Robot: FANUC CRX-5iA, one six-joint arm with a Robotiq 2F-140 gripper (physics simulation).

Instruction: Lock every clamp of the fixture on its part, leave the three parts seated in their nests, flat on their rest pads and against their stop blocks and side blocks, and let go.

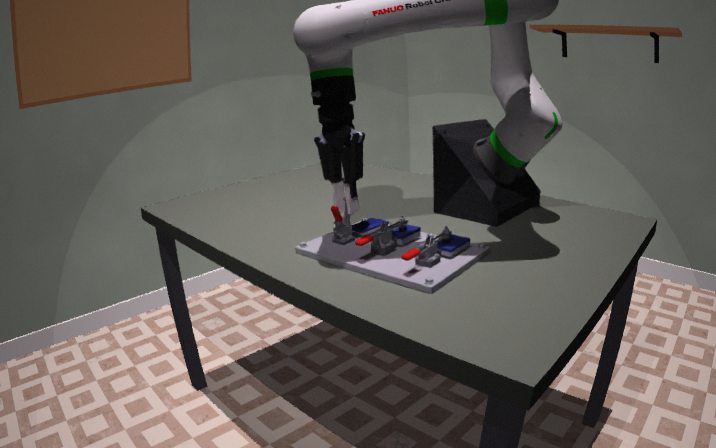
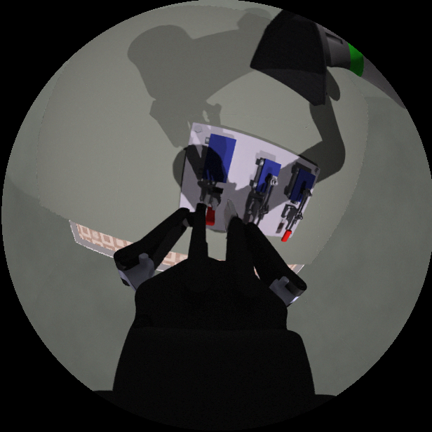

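Seen in the pictures: gripper, fingertip midpoint: (image 1: 347, 212); arm's base, origin of the base link: (image 1: 493, 162).
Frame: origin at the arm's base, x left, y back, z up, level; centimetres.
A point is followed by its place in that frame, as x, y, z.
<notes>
A light fixture plate (image 1: 448, 270) @[20.6, -44.9, -11.7] (image 2: 246, 145) bears three blue parts in a row. The left part (image 1: 375, 224) @[-6.4, -38.9, -10.0] (image 2: 228, 155) lies behind the left clamp (image 1: 343, 234) @[-5.3, -49.1, -9.6], whose arm stands up, with its red handle (image 1: 336, 213) @[-5.5, -50.6, -4.6] (image 2: 210, 216) raised. The middle clamp (image 1: 383, 244) @[5.8, -47.8, -9.4] has its arm over the middle part (image 1: 407, 232) @[4.9, -40.0, -9.1] (image 2: 272, 169). The right clamp (image 1: 428, 257) @[16.5, -46.1, -9.8] has its arm over the right part (image 1: 455, 244) @[16.3, -37.6, -9.6] (image 2: 301, 186). Both their red handles lie low. My gripper (image 1: 345, 208) @[-5.7, -47.5, -5.2] (image 2: 217, 204) is partly open and empty, its fingertips close above the left clamp. Contact with stop blocks is too small to tell.
The plate lies on the grey-green table (image 1: 264, 227) @[-32.7, -53.8, -13.1] (image 2: 100, 140). The black robot base (image 1: 462, 179) @[-0.3, -14.2, -2.6] (image 2: 290, 57) stands behind it. The middle clamp is close to the right of the gripper. A wall shelf (image 1: 607, 30) hangs at the back right.
</notes>
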